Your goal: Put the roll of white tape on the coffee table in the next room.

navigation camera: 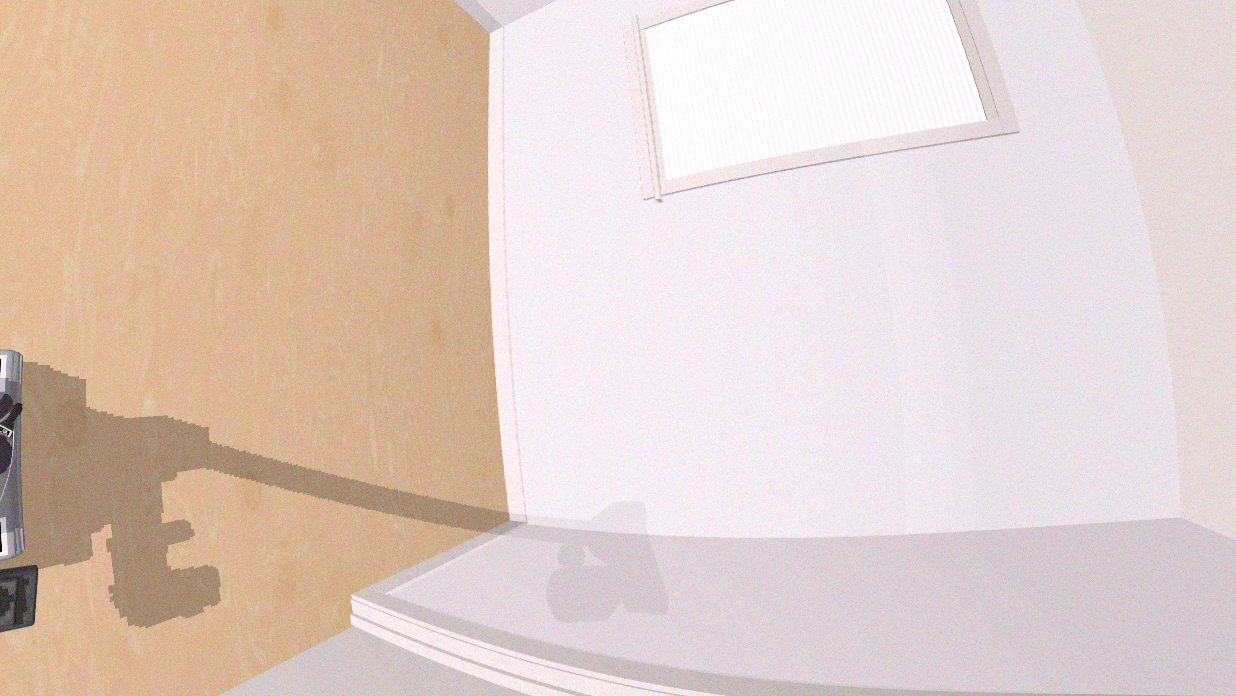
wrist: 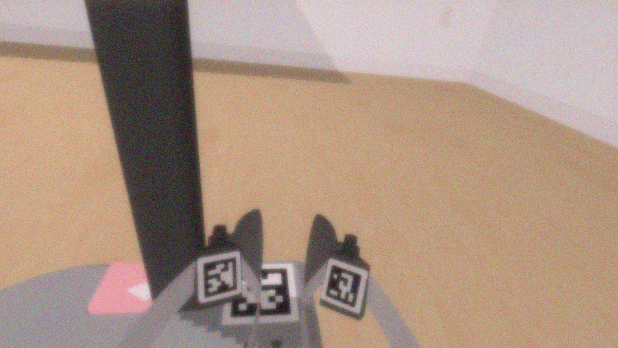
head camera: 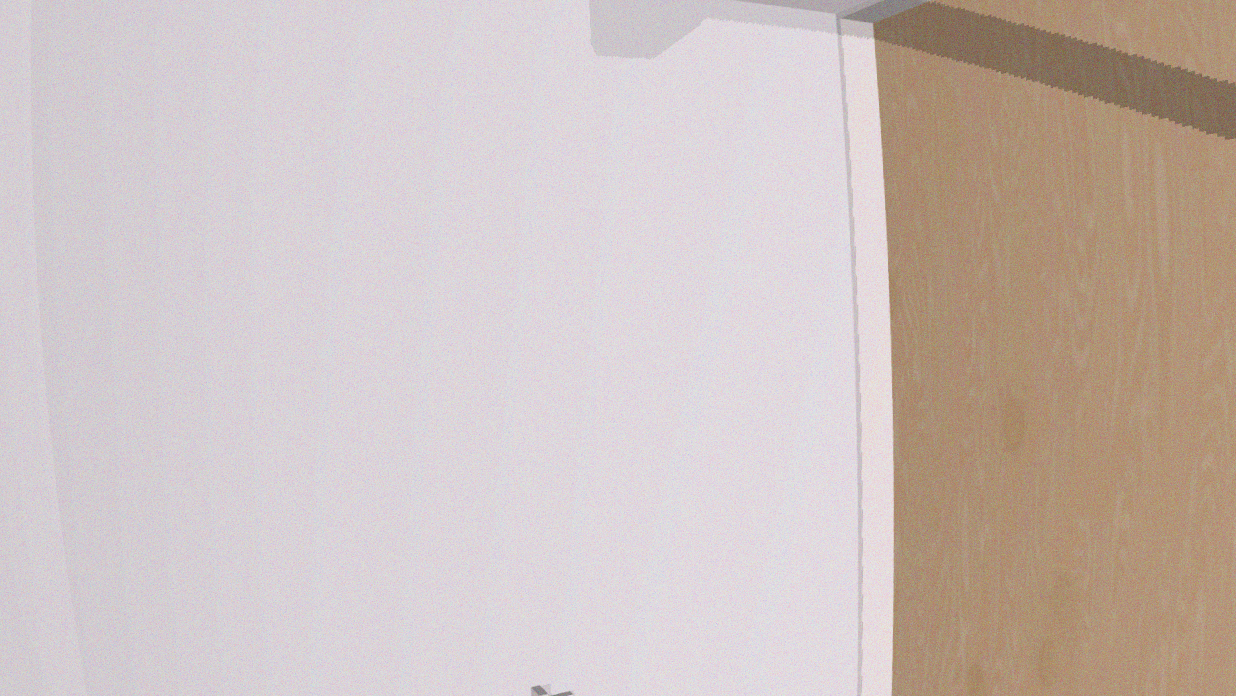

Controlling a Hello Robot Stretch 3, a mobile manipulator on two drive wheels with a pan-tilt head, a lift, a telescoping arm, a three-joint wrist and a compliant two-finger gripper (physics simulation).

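Places are measured from the robot's base along level axes (x ahead, y left, z up), in millimetres.
Pixels of known places: gripper, fingertip midpoint: (wrist: 285,236).
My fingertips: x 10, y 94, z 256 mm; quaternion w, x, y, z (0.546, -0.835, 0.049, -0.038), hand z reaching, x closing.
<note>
Behind a point stands the place of what it marks.
My gripper (wrist: 285,236) {y 94, x 10, z 256 mm} is partly open in the wrist view, its two dark fingertips apart with wood floor and a marker plate showing between them. No object shows between the fingers. The gripper hangs over the edge of the grey round-edged base (wrist: 45,305) {y 124, x -163, z 160 mm}, close to the black mast (wrist: 155,130) {y 116, x -63, z 311 mm}. The roll of white tape and the coffee table do not show in these views.
A white wall (head camera: 449,345) {y 104, x 1537, z 932 mm} (navigation camera: 778,345) {y 142, x 1536, z 1183 mm} (wrist: 410,35) {y 1988, x 964, z 262 mm} meets the wood floor (head camera: 1063,302) {y 72, x 1070, z 0 mm} (navigation camera: 259,216) {y 577, x 497, z 0 mm} (wrist: 450,210) {y 455, x 439, z 0 mm}. A wall with a white-trimmed opening edge (navigation camera: 432,624) {y -530, x 731, z 365 mm} runs along the bottom of the navigation view. A window frame (navigation camera: 838,159) {y 754, x 1511, z 1486 mm} is on the far wall. Wall corner at right in the wrist view.
</note>
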